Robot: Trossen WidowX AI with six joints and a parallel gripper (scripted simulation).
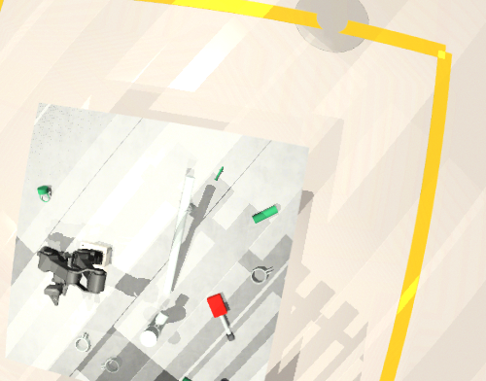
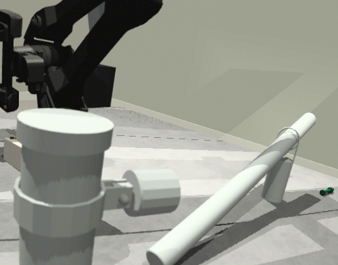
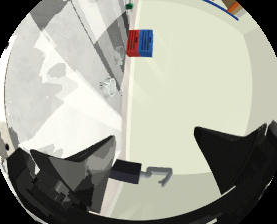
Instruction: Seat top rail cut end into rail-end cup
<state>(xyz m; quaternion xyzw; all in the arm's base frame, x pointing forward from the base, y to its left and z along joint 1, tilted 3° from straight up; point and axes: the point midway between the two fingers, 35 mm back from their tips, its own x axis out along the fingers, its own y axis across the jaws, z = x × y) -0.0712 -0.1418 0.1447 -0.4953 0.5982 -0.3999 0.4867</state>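
Now: gripper tip 42 cm short of the rail-end cup, 3 cm to the left of it and 5 cm above it. From my gripper tip the other things lie so: red-headed tool 68 cm ahead, 5 cm to the right, 18 cm below; then small green bolt 58 cm ahead, 59 cm to the left, 18 cm below; then small post 47 cm ahead, 44 cm to the left, 8 cm below.
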